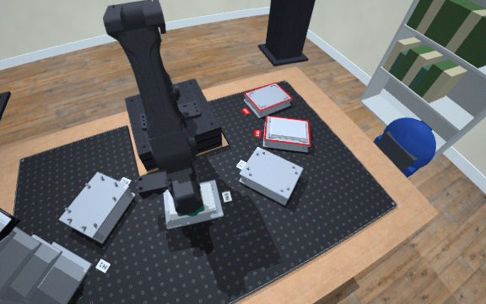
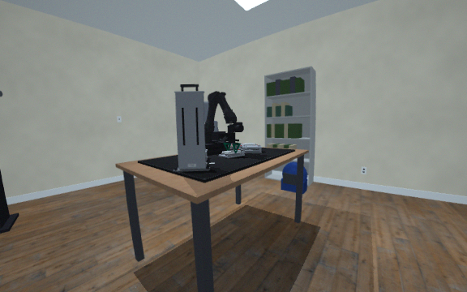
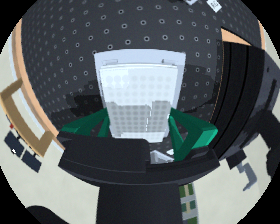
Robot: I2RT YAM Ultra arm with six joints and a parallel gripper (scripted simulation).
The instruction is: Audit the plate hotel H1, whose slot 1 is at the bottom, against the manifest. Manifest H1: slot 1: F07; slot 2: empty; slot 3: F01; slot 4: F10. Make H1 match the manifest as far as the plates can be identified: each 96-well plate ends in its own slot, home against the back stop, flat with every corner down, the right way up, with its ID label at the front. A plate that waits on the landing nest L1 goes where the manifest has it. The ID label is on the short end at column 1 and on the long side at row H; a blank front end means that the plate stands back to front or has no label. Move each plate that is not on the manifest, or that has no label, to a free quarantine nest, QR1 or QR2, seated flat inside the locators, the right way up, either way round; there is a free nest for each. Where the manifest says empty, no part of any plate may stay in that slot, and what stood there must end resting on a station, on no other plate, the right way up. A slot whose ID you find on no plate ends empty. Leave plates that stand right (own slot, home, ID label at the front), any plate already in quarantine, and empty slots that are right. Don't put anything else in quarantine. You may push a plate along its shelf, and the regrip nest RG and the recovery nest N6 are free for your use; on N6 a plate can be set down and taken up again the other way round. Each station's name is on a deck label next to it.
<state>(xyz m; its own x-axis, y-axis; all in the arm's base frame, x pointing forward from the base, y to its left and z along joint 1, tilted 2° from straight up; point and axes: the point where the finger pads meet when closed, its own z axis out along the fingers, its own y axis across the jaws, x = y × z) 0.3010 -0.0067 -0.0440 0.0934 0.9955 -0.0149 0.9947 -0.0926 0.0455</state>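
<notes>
The N6 label lies 100 mm to the left of my hand, 30 mm below it and 10 mm ahead of it. The rest, counted from my hand: plate hotel H1: 430 mm to the right, 160 mm above, 130 mm ahead; H1 deck label: 270 mm to the right, 90 mm ahead, 30 mm below; red-framed quarantine nest: 400 mm to the left, 340 mm behind.
</notes>
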